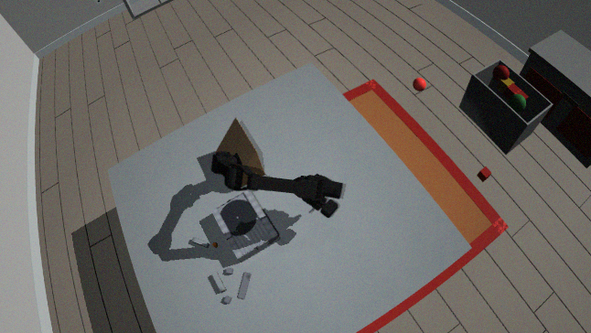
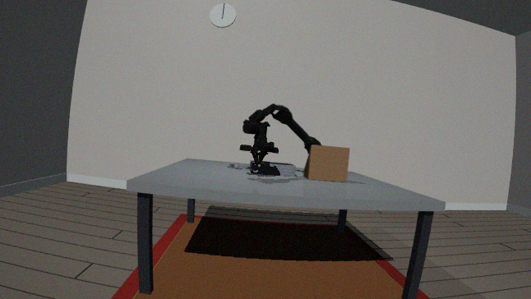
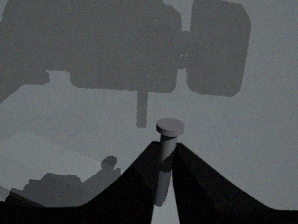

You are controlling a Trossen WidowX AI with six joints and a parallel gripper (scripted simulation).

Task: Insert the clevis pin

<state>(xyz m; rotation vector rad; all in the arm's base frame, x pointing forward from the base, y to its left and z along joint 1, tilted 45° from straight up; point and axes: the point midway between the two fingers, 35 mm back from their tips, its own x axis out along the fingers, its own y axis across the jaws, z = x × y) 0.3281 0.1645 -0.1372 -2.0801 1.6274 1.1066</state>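
The dark aluminium disc is 110 mm behind my gripper tip and 300 mm to the right of it. The rest, counted from my gripper tip: rimmed steel tray: 80 mm behind, 290 mm to the right, 10 mm below; steel clevis pin: 10 mm to the right.
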